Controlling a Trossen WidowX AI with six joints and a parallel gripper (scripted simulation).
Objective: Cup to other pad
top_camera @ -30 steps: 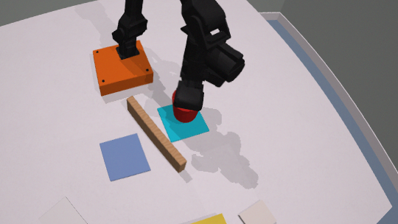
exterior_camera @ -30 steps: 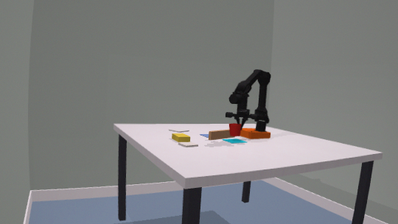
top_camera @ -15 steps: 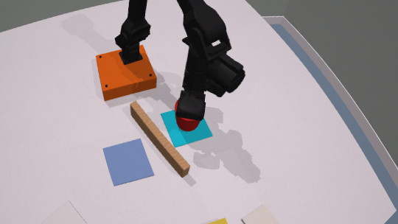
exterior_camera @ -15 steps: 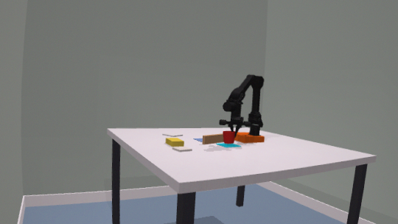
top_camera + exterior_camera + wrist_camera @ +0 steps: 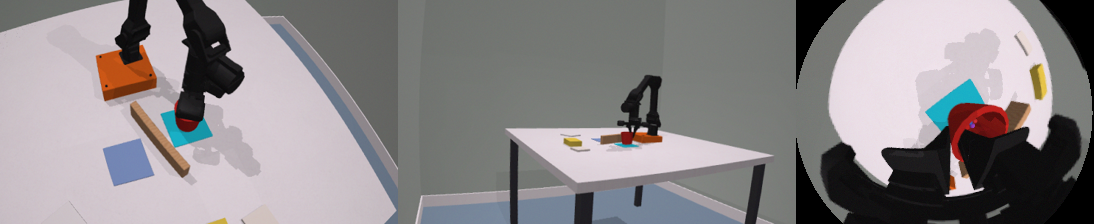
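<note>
My gripper tip is 20 mm short of the red cup and 20 mm to the left of it. The rest, counted from my gripper tip: yellow block 330 mm ahead, 130 mm to the right, 30 mm below; then wooden bar 40 mm ahead, 120 mm to the right, 30 mm below; then blue pad 60 mm ahead, 210 mm to the right, 50 mm below.
</note>
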